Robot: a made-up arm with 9 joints. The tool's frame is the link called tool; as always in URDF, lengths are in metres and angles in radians.
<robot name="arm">
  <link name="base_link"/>
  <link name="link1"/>
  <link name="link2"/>
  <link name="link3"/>
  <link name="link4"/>
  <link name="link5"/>
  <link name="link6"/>
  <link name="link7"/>
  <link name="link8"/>
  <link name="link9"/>
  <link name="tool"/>
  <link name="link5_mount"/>
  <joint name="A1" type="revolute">
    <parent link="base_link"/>
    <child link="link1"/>
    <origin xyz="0 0 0.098" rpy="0 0 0"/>
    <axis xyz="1 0 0"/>
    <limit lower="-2.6" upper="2.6" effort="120" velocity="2.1"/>
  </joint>
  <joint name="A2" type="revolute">
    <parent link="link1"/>
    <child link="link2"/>
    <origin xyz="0.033 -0.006 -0.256" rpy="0 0 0"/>
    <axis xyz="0 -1 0"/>
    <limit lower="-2.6" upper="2.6" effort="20" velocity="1.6"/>
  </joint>
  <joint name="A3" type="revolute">
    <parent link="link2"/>
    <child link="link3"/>
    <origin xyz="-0.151 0.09 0.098" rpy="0 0 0"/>
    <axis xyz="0 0 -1"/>
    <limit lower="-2.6" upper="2.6" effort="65" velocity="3.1"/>
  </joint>
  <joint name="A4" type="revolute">
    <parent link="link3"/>
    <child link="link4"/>
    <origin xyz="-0.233 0.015 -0.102" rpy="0 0 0"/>
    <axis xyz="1 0 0"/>
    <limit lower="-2.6" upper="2.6" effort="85" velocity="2.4"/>
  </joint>
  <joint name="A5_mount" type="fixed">
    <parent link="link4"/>
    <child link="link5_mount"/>
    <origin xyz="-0.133 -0.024 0.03" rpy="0 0 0"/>
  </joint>
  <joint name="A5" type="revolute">
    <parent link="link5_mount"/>
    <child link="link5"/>
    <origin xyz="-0.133 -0.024 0.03" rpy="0 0 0"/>
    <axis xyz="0 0 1"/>
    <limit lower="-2.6" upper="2.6" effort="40" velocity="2.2"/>
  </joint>
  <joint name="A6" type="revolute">
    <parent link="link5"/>
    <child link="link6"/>
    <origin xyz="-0.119 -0.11 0.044" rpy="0 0 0"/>
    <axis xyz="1 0 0"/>
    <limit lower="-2.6" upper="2.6" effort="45" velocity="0.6"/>
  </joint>
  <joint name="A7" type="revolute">
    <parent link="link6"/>
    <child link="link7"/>
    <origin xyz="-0.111 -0.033 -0.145" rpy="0 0 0"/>
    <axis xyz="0 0 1"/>
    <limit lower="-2.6" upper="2.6" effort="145" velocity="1"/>
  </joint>
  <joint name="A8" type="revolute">
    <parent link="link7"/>
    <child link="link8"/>
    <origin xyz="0.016 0.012 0.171" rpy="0 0 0"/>
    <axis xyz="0 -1 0"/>
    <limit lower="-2.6" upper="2.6" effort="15" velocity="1.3"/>
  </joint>
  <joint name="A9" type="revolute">
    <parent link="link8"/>
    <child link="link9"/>
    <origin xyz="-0.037 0.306 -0.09" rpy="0 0 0"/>
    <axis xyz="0 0 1"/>
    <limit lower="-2.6" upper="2.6" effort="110" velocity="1.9"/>
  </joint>
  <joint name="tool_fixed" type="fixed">
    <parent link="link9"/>
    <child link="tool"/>
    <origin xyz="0.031 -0.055 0.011" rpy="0 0 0"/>
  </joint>
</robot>
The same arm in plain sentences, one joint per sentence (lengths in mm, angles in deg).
The arm has nine revolute joints in a row. What follows holds with every joint at zero, and every direction is one of the base frame's. Joint 1 is mounted 98 mm along +z from the base frame's origin and turns about +x, from -148.97 to 148.97 deg. Joint 2 is mounted 33 mm along +x and 6 mm along -y and 256 mm along -z from joint 1 and turns about -y, from -148.97 to 148.97 deg. Joint 3 is mounted 151 mm along -x and 90 mm along +y and 98 mm along +z from joint 2 and turns about -z, from -148.97 to 148.97 deg. Joint 4 is mounted 233 mm along -x and 15 mm along +y and 102 mm along -z from joint 3 and turns about +x, from -148.97 to 148.97 deg. Joint 5 is mounted 266 mm along -x and 48 mm along -y and 60 mm along +z from joint 4 and turns about +z, from -148.97 to 148.97 deg. Joint 6 is mounted 119 mm along -x and 110 mm along -y and 44 mm along +z from joint 5 and turns about +x, from -148.97 to 148.97 deg. Joint 7 is mounted 111 mm along -x and 33 mm along -y and 145 mm along -z from joint 6 and turns about +z, from -148.97 to 148.97 deg. Joint 8 is mounted 16 mm along +x and 12 mm along +y and 171 mm along +z from joint 7 and turns about -y, from -148.97 to 148.97 deg. Joint 9 is mounted 37 mm along -x and 306 mm along +y and 90 mm along -z from joint 8 and turns about +z, from -148.97 to 148.97 deg. The tool frame, which is the frame that the pose is given for, is mounted 31 mm along +x and 55 mm along -y and 11 mm along +z from joint 9; its axes are parallel to the base frame's.
